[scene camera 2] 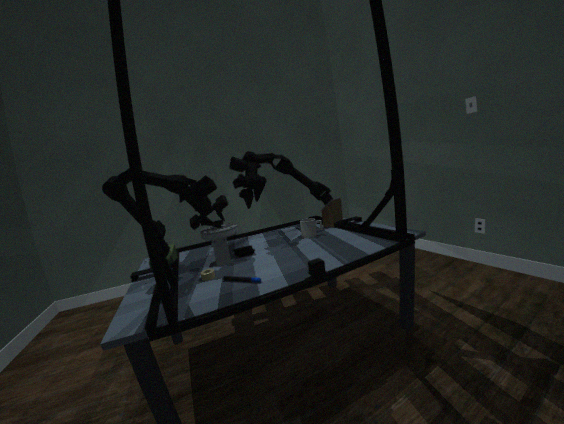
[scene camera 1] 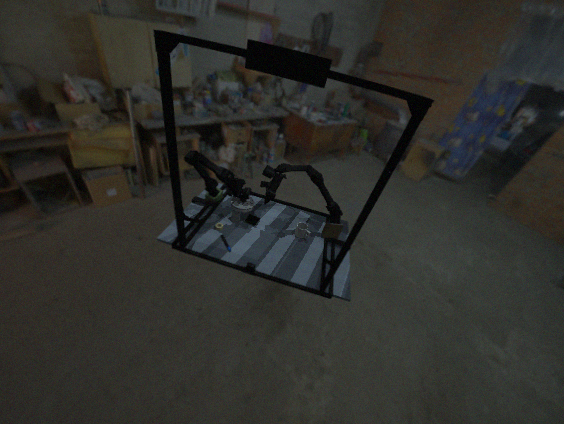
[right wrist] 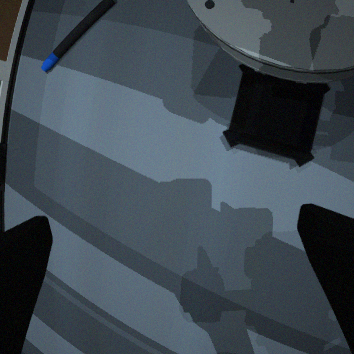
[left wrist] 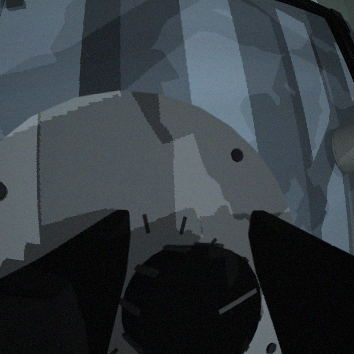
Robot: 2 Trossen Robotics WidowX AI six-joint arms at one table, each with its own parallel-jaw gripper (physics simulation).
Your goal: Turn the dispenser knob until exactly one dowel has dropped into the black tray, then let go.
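Places are measured from the left arm's base along level axes (x ahead, y left, z up), in millimetres.
Pixels of known places: left gripper, fingertip midpoint: [scene camera 1: 246, 198] [left wrist: 190, 222]; right gripper, fingertip midpoint: [scene camera 2: 252, 205] [scene camera 1: 264, 202] [right wrist: 175, 224]; left arm's base, origin of the base link: [scene camera 1: 214, 192]; right arm's base, origin of the base link: [scene camera 2: 330, 203] [scene camera 1: 334, 223].
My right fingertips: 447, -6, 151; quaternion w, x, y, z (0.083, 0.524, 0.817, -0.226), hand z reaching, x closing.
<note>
Ahead of a thing's pixels: the offset from my right fingertips to its top centre, as dx, dy, dz. "spot": to the spot under its first point.
The dispenser @(-162, -15, -72) [scene camera 1: 242, 204] [scene camera 2: 220, 231] [left wrist: 100, 165] [right wrist: 240, 30] is a pale round disc on a pedestal. Its black knob @(-162, -15, -44) [left wrist: 190, 300] has a light pointer line aimed up and right in the left wrist view. My left gripper [scene camera 1: 243, 197] [scene camera 2: 212, 220] [left wrist: 190, 222] is shut on the knob, one finger on each side. The black tray @(-74, +2, -194) [scene camera 1: 252, 220] [scene camera 2: 244, 251] [right wrist: 277, 115] sits on the table beside the pedestal, partly under the disc's edge in the right wrist view. Its inside is dark; I can make out no dowel there. My right gripper [scene camera 2: 253, 201] [right wrist: 175, 224] is open and empty above the table.
A black marker with a blue end @(-75, -284, -202) [scene camera 1: 226, 243] [scene camera 2: 242, 279] [right wrist: 80, 32] and a yellow tape roll @(-203, -204, -193) [scene camera 1: 216, 226] [scene camera 2: 204, 276] lie near the dispenser. A white mug @(spot: +276, +85, -143) [scene camera 1: 301, 230] [scene camera 2: 309, 228] and a brown board [scene camera 1: 332, 230] [scene camera 2: 332, 213] stand at the right. A black frame surrounds the table.
</note>
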